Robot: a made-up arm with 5 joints.
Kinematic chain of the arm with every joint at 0, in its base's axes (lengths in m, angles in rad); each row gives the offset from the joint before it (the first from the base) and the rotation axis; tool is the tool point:
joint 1: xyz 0 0 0.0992 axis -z
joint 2: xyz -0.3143 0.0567 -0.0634 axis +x
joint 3: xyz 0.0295 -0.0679 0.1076 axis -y
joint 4: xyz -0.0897 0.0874 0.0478 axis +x
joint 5: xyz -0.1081 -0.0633 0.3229 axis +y
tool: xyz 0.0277 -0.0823 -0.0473
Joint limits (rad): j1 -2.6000..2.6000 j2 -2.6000..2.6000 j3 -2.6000..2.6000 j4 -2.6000..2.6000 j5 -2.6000..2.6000
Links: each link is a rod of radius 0.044 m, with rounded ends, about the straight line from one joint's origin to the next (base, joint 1, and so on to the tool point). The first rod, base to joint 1, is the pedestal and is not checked.
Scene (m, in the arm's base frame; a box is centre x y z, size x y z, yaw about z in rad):
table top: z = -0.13
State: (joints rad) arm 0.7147 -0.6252 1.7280 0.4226 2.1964
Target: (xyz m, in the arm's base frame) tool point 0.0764 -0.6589 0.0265
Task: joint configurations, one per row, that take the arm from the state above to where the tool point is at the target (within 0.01 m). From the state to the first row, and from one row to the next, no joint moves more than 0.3 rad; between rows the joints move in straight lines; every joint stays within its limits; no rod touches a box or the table.
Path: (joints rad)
1: 0.4512 -0.6033 1.6991 0.4067 2.2295
2: 0.1877 -0.5814 1.6703 0.3908 2.2627
3: -0.0758 -0.5595 1.6414 0.3749 2.2958
4: -0.3393 -0.5376 1.6126 0.3590 2.3290
5: -0.6029 -0.5157 1.5837 0.3431 2.3621
6: -0.8664 -0.4938 1.5549 0.3272 2.3953
7: -1.1299 -0.4719 1.5260 0.3113 2.4284
8: -1.3934 -0.4500 1.4972 0.2954 2.4616

